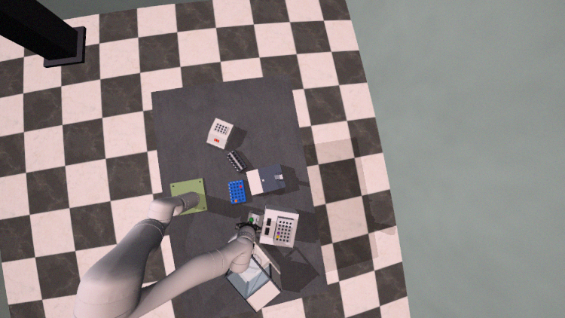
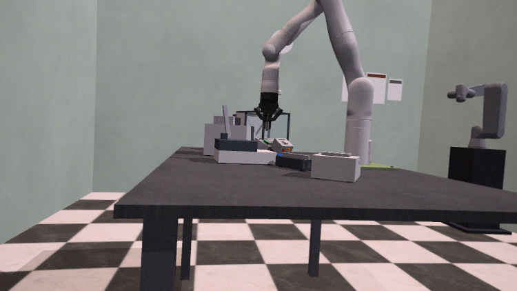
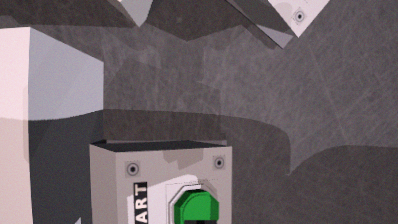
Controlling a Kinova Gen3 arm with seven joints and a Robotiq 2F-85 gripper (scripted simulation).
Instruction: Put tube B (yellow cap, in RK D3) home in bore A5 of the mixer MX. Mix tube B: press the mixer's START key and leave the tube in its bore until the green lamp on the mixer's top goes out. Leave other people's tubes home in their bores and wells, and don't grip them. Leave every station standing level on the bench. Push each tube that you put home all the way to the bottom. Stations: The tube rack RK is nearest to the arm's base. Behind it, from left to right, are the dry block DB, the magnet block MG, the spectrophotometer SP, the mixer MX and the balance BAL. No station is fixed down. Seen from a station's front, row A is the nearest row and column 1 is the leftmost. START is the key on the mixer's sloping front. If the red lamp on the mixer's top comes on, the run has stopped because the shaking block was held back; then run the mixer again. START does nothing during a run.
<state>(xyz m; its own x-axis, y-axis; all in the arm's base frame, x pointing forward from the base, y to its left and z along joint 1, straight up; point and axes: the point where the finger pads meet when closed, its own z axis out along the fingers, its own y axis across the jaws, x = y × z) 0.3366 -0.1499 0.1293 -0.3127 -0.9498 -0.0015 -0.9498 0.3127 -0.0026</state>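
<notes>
My hand is 70 mm above the green start key. Also, from my hand: blue tube rack RK: 160 mm to the left, 120 mm below, 70 mm behind; print key: 110 mm to the right, 110 mm behind, 70 mm below; purple-capped tube: 140 mm ahead, 60 mm to the right, 20 mm above.
</notes>
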